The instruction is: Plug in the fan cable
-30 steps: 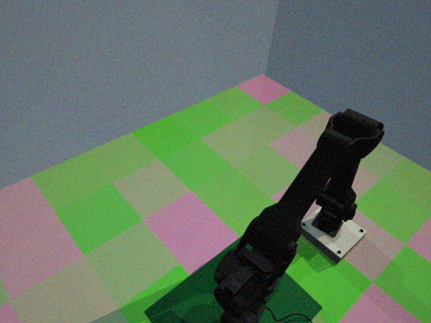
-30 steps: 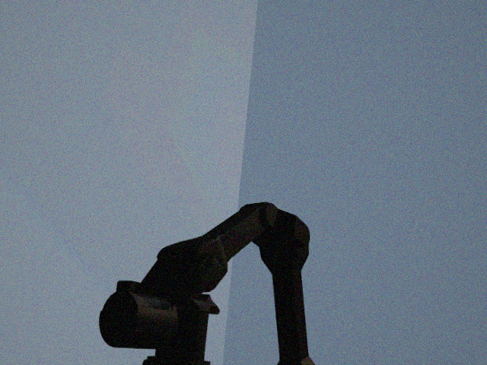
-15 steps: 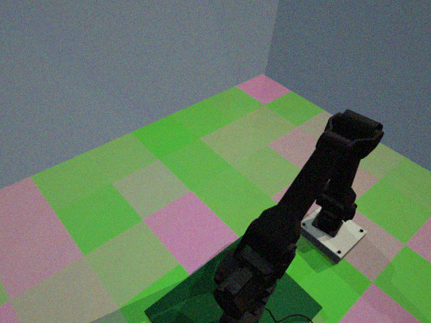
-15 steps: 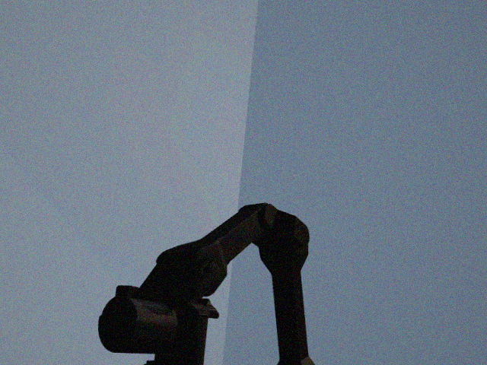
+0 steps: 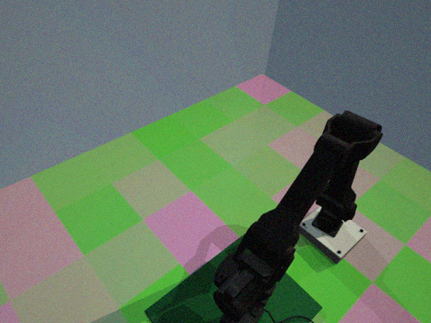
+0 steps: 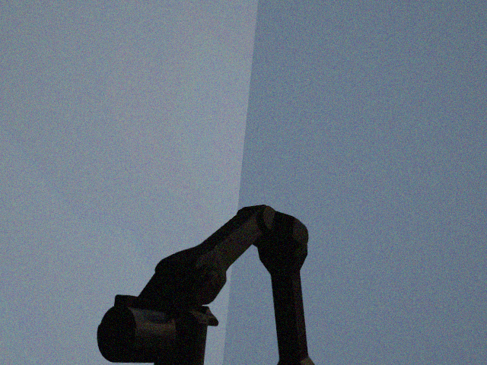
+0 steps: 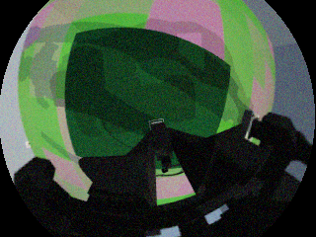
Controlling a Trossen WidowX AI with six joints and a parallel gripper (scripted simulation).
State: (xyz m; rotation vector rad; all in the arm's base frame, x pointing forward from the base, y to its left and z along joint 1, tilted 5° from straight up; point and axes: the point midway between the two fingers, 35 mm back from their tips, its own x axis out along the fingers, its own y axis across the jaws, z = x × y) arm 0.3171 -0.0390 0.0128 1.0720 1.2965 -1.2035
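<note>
Now: the black plug 10 mm to the left of my gripper tip and 10 mm above it. Also, from my gripper tip: black fan: 140 mm to the left, 60 mm ahead, 40 mm above; then header: 20 mm below, 10 mm to the left; then dark green board: 40 mm below, 30 mm to the right, 10 mm ahead.
</note>
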